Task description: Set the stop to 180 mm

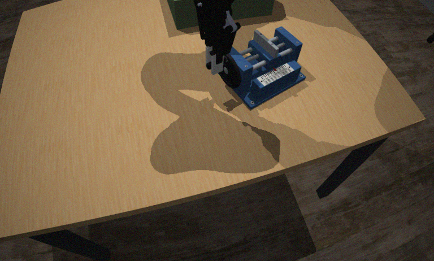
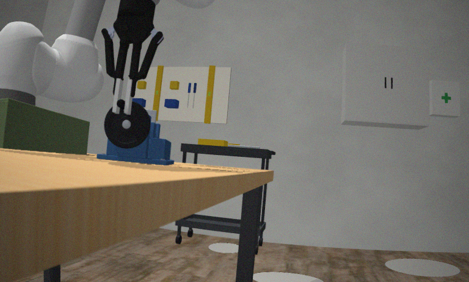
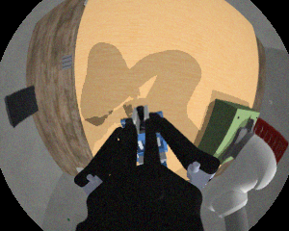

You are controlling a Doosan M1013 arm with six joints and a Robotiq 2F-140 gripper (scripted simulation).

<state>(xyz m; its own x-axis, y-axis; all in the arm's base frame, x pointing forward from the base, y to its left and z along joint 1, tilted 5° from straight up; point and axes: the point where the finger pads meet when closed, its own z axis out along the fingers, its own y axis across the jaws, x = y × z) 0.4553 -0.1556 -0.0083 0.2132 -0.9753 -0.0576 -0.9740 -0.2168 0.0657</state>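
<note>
Now: hand 150 mm to the right of the stop plate, 40 mm above it and 20 mm past it. Round my hand: handwheel (20 mm to the left, 20 mm below).
</note>
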